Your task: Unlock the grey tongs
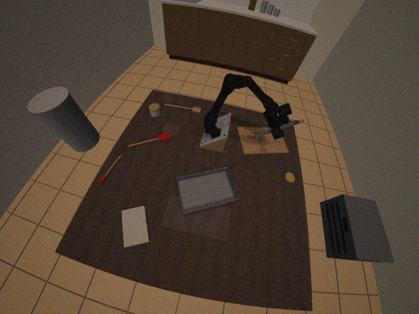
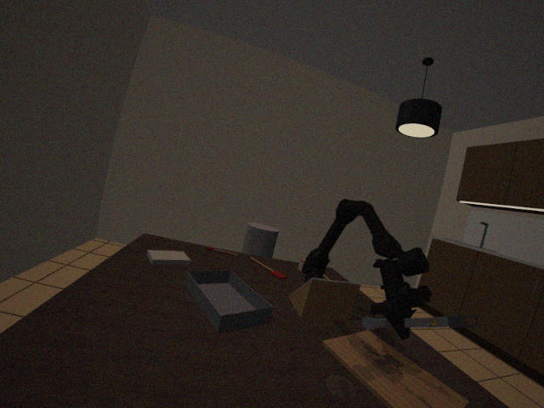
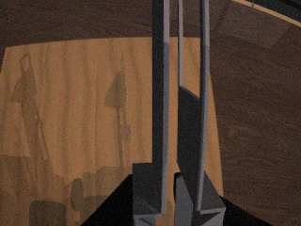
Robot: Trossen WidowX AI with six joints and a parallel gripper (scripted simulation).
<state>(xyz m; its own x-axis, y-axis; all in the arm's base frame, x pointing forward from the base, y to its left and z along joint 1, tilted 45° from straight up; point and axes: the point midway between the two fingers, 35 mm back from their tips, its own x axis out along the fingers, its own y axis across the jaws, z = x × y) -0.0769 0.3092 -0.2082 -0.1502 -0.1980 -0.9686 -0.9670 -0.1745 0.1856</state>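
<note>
The wooden board lies 140 mm below my gripper tip, 40 mm behind it and 30 mm to the right of it. The rest, counted from my gripper tip: yellow lock piece 80 mm above, 50 mm to the left, 10 mm behind; small jar 880 mm to the right, 110 mm below, 100 mm behind; grey roasting tin 430 mm ahead, 380 mm to the right, 110 mm below.
</note>
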